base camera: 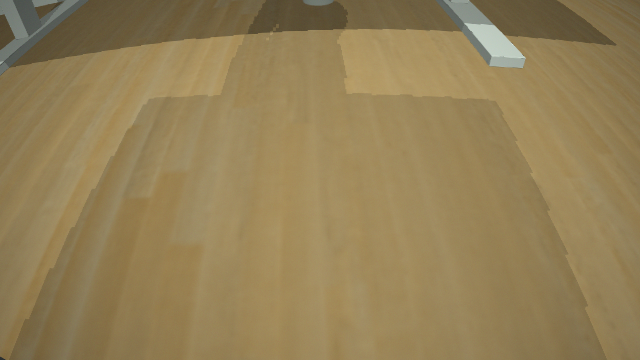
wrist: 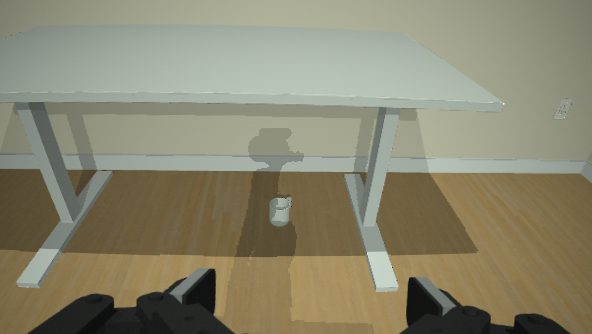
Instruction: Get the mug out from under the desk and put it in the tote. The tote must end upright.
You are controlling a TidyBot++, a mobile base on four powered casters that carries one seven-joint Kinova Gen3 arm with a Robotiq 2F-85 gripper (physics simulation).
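Places are measured from the arm's base along level axes (x back, y down, z right), in millimetres.
Where they show: gripper, fingertip midpoint: (wrist: 310, 295).
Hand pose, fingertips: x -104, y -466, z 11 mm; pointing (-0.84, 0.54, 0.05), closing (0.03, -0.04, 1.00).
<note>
After its pixels a point has its place.
A white mug (wrist: 279, 213) @[x -1084, y 324, z -52 mm] stands upright on the floor under the desk (wrist: 240, 65) @[x -911, y -323, z -158 mm], between its two legs, with its handle toward the right and back. In the base camera view the bottom of the mug (base camera: 318, 2) @[x -1084, y 386, z -52 mm] shows at the top edge. My gripper (wrist: 310, 295) @[x -104, y -467, z 11 mm] is open, with its fingers wide apart and no thing between them. It is in front of the desk, apart from the mug. The tote does not show in either view.
The desk's left foot (wrist: 42, 267) (base camera: 37, 31) and right foot (wrist: 381, 267) (base camera: 495, 45) reach forward along the floor on both sides of the mug. The desk top's front edge hangs above the mug. A wall with a white baseboard (wrist: 475, 165) @[x -1588, y 348, z 986 mm] stands behind the desk.
</note>
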